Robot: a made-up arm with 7 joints.
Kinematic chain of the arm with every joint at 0, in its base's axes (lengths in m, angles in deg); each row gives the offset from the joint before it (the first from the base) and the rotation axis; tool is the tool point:
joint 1: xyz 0 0 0.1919 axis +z
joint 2: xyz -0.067 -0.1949 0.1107 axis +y
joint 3: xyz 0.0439 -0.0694 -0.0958 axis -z
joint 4: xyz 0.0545 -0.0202 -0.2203 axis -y
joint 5: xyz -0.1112 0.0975 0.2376 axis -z
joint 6: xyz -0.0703 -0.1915 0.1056 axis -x
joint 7: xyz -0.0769 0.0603 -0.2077 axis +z
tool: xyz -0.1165 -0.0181 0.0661
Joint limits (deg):
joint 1: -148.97..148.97
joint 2: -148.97..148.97
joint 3: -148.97..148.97
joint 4: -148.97..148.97
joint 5: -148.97..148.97
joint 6: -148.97..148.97
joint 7: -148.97..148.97
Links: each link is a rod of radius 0.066 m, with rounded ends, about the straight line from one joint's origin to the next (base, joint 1, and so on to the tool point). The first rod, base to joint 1, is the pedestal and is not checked.
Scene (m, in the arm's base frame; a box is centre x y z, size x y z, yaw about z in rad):
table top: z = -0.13
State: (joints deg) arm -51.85 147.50 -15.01 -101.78 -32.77 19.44 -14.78
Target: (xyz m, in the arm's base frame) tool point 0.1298 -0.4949 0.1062
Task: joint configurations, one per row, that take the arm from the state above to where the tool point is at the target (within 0.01 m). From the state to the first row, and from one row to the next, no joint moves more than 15 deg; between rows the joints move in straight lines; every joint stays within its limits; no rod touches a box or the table.
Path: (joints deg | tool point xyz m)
1: -38.00 142.40 -11.22 -98.29 -29.92 21.32 -13.47 | -0.5749 -0.0785 0.1608
2: -24.16 137.31 -7.43 -94.81 -27.07 23.20 -12.16 | -0.5054 -0.2523 0.1296
3: -10.31 132.21 -3.63 -91.32 -24.21 25.08 -10.85 | -0.3831 -0.3935 0.1082
4: 3.54 127.11 0.16 -87.83 -21.36 26.97 -9.54 | -0.2232 -0.4858 0.0972
5: 17.38 122.02 3.95 -84.35 -18.51 28.85 -8.23 | -0.0452 -0.5201 0.0966
6: 31.23 116.92 7.74 -80.86 -15.66 30.73 -6.92 | 0.1298 -0.4949 0.1062

